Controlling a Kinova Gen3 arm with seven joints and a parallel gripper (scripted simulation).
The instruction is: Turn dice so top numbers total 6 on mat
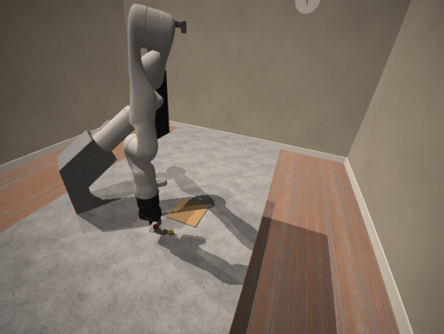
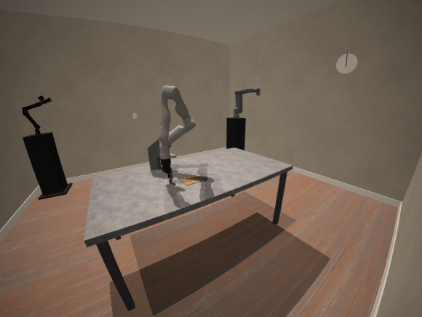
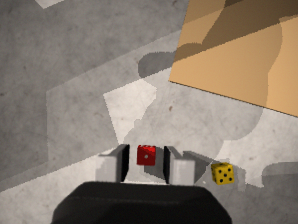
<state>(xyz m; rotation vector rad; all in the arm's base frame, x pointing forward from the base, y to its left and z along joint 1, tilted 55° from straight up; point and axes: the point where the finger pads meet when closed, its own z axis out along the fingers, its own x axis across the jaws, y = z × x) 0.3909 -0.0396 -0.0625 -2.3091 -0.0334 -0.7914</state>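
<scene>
The red die is 3 cm below my hand. From my hand the other things lie so: tan mat (15 cm to the left, 6 cm ahead, 4 cm below); white die (25 cm to the left, 7 cm ahead, 3 cm below); yellow die (7 cm ahead, 3 cm below, 1 cm to the left).
</scene>
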